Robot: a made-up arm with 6 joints.
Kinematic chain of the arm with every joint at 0, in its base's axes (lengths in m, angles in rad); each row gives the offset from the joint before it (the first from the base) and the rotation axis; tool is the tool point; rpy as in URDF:
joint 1: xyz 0 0 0.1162 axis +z
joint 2: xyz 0 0 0 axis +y
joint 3: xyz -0.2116 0 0.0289 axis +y
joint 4: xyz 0.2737 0 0.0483 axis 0.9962 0 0.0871
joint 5: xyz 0 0 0 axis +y
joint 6: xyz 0.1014 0 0.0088 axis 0.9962 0 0.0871
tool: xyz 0 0 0 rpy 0 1.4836 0
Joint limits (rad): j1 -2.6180..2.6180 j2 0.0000..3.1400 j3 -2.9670..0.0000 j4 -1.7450..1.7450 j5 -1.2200..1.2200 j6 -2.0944..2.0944
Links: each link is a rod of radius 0.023 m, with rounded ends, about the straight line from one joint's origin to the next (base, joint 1, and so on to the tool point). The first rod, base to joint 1, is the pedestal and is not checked.
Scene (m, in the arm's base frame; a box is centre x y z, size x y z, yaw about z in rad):
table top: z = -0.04
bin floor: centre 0.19 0.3 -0.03 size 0.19 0.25 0.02 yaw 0
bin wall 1: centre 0.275 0.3 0.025 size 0.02 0.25 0.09 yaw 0
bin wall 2: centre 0.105 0.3 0.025 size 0.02 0.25 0.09 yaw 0
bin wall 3: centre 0.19 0.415 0.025 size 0.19 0.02 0.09 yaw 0
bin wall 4: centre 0.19 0.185 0.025 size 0.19 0.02 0.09 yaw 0
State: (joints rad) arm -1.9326 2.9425 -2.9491 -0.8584 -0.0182 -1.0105
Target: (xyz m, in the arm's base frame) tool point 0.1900 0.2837 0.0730
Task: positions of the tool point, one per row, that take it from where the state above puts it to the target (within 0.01 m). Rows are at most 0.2 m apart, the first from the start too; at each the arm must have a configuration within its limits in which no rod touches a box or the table.
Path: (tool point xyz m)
1: -0.0484 -0.5849 0.1900
2: 0.1136 -0.5691 0.1876
3: 0.2618 -0.5039 0.1836
4: 0.3803 -0.3968 0.1785
5: 0.4565 -0.2606 0.1727
6: 0.4838 -0.1120 0.1666
7: 0.4618 0.0311 0.1605
8: 0.3969 0.1523 0.1549
9: 0.3012 0.2388 0.1500
10: 0.1900 0.2837 0.1458
11: 0.1900 0.2837 0.0730

